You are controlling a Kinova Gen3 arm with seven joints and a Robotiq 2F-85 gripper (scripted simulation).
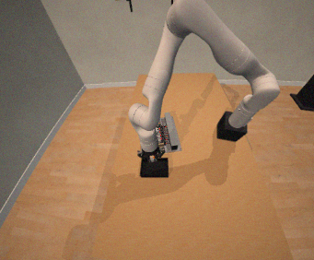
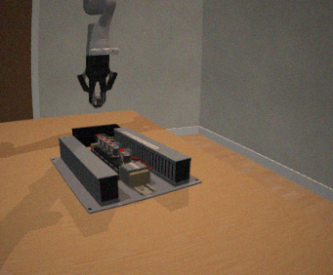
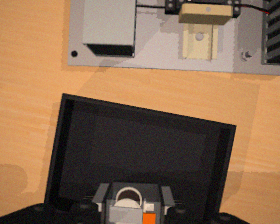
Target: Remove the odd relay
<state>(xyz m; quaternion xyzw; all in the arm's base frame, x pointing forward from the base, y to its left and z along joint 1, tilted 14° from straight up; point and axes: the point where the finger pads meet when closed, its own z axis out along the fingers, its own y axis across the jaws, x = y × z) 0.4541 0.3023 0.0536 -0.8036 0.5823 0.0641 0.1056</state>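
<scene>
Now: hand 12 cm above the black parts tray. Also, from my hand: relay (1 cm below).
</scene>
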